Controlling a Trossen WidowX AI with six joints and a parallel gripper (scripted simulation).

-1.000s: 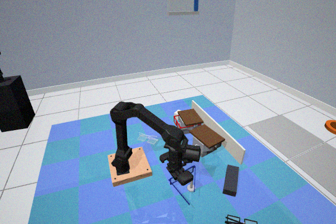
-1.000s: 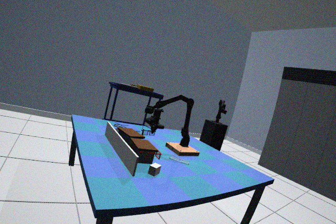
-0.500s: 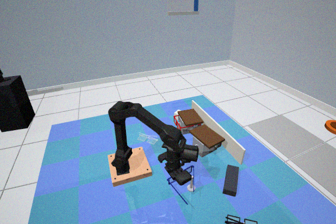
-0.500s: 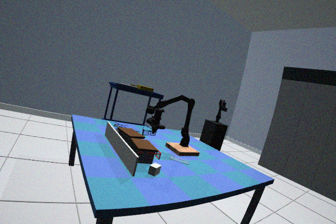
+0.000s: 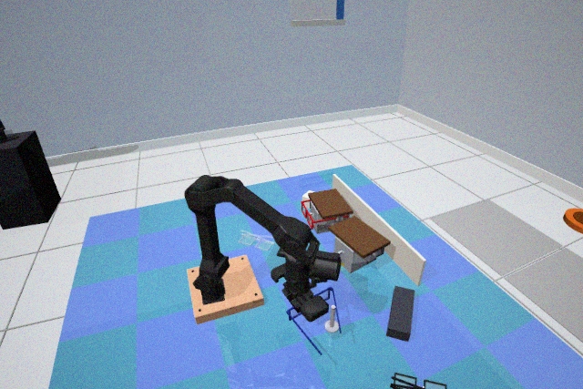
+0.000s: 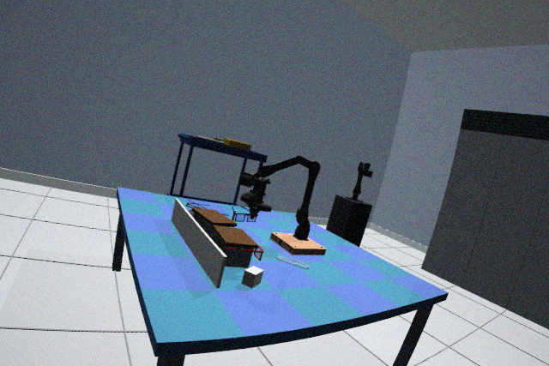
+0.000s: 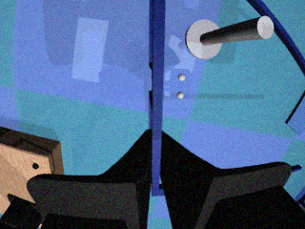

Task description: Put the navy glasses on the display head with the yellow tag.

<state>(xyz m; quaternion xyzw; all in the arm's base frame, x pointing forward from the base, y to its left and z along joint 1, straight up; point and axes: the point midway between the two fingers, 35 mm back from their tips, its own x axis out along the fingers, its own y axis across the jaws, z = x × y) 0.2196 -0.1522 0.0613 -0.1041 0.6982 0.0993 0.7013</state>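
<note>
Now: the white peg 90 mm ahead of my gripper tip, 30 mm to the right of it and 40 mm below it. The rest, counted from my gripper tip: clear glasses (40 mm behind, 390 mm to the left, 40 mm below); then dark box (290 mm ahead, 60 mm to the right, 40 mm below); then black glasses (220 mm ahead, 260 mm to the right, 50 mm below).
</note>
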